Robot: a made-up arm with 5 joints.
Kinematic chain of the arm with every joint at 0, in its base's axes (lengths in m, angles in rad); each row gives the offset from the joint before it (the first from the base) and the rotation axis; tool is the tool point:
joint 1: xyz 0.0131 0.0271 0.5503 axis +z
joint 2: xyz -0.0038 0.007 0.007 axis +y
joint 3: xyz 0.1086 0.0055 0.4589 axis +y
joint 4: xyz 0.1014 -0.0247 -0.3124 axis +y
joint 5: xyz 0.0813 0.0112 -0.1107 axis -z
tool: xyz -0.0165 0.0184 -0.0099
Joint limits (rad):
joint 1: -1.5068..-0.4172
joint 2: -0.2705..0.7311
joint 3: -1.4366..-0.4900
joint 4: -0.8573..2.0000
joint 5: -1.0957..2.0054
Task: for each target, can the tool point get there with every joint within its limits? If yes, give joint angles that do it. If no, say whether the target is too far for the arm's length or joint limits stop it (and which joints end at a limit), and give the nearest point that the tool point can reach.
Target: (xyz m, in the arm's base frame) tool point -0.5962 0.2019 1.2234
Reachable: no: joint limits stop it (at a limit: joint 1, joint 2, joint 3, joint 4, joint 5) | nearest point 0.0354 -0.2238 1.3298 | short by 0.769 m
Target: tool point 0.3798 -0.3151 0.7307
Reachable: yes | joints -0.7799 0.0632 -0.8906 1.0661 1.6206
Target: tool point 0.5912 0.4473 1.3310
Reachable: no: too far | nearest point 0.3369 -0.0905 1.2999 | short by 0.596 m
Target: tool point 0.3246 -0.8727 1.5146
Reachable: no: too far | nearest point 0.2046 -0.5261 1.1474 | short by 0.519 m
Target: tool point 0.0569 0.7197 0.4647
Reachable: no: joint limits stop it (at a limit: joint 1, joint 2, joint 3) | nearest point 0.2556 -0.0571 0.4909 | short by 0.802 m
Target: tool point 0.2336 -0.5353 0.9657
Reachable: yes | joints -1.2349 0.0600 -1.3157 0.6061 1.0094
